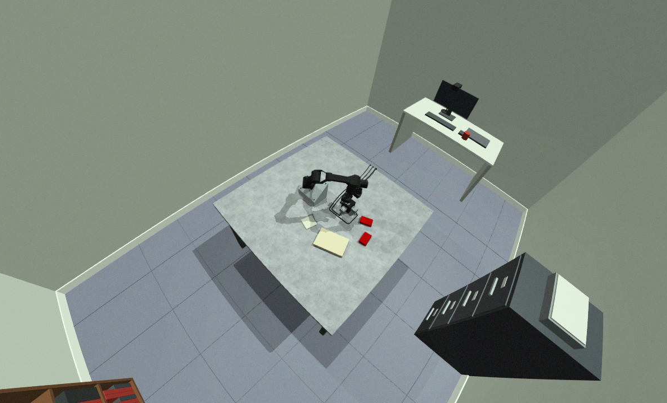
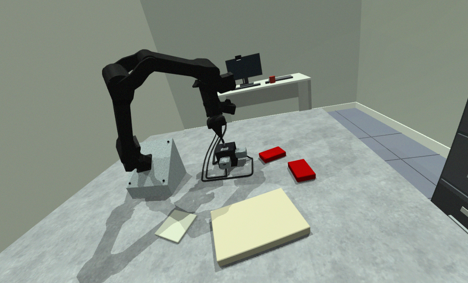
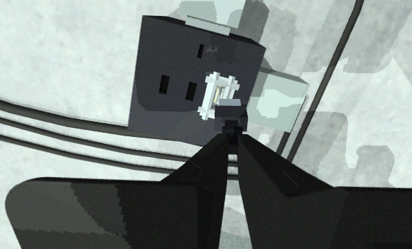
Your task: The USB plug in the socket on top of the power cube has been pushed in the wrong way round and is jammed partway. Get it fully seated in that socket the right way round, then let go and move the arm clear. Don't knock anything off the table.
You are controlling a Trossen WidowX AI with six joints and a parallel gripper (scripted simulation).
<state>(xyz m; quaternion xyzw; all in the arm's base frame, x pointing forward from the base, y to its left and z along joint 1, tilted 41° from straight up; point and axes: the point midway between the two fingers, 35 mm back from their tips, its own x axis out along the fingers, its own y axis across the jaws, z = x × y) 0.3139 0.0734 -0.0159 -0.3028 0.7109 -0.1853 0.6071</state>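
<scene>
Right now my gripper tip is 20 mm above the dark USB plug. The rest, counted from my gripper tip: cream pad (100 mm ahead, 300 mm to the right, 120 mm below).
</scene>
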